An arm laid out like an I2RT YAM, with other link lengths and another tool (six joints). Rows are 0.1 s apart.
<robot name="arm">
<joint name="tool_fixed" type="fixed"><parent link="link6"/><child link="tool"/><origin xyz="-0.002 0.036 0.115" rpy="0.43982 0 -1.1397"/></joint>
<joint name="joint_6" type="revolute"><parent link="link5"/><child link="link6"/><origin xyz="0 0.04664 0.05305" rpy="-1.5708 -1.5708 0"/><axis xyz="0 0 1"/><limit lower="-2.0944" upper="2.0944"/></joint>
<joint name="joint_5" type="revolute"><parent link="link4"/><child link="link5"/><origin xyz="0.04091 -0.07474 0.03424" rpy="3.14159 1.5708 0"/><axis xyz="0 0 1"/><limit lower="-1.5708" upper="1.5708"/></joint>
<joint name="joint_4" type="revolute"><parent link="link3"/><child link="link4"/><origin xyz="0.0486 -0.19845 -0.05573"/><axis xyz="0 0 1"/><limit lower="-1.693" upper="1.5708"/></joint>
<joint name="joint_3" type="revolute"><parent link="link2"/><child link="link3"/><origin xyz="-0.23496 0 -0.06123" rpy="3.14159 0 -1.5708"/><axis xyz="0 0 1"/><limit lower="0" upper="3.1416"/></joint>
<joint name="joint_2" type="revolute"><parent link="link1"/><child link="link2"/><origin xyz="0.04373 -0.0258 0.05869" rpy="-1.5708 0 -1.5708"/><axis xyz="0 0 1"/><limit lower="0" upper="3.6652"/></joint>
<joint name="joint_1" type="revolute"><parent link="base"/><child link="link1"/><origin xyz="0 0 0.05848" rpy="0 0 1.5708"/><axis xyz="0 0 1"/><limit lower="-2.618" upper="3.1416"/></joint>
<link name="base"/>
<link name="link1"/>
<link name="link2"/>
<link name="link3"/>
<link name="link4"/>
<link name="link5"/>
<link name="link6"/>
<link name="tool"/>
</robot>
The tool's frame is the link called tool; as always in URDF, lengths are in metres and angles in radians.
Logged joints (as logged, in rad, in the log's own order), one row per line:
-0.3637, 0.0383, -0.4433, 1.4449, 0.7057, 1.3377
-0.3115, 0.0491, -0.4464, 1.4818, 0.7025, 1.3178
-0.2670, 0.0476, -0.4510, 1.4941, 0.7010, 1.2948
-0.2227, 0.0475, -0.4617, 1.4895, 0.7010, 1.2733
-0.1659, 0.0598, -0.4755, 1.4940, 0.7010, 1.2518
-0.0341, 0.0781, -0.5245, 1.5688, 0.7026, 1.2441
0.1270, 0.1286, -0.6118, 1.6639, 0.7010, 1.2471
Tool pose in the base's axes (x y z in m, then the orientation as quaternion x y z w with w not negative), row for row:
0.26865, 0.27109, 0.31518, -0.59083, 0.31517, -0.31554, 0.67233
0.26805, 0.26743, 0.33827, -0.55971, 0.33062, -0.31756, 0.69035
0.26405, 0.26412, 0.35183, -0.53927, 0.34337, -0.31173, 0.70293
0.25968, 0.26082, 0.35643, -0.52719, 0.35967, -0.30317, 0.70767
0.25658, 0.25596, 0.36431, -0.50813, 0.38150, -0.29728, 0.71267
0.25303, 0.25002, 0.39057, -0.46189, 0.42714, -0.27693, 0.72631
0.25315, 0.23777, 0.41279, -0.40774, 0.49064, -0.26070, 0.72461
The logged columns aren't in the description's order. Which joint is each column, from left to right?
Columns, left to right: joint_6, joint_5, joint_4, joint_3, joint_1, joint_2.
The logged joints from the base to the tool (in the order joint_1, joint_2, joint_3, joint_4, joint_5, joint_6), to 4 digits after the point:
0.7057, 1.3377, 1.4449, -0.4433, 0.0383, -0.3637
0.7025, 1.3178, 1.4818, -0.4464, 0.0491, -0.3115
0.7010, 1.2948, 1.4941, -0.4510, 0.0476, -0.2670
0.7010, 1.2733, 1.4895, -0.4617, 0.0475, -0.2227
0.7010, 1.2518, 1.4940, -0.4755, 0.0598, -0.1659
0.7026, 1.2441, 1.5688, -0.5245, 0.0781, -0.0341
0.7010, 1.2471, 1.6639, -0.6118, 0.1286, 0.1270

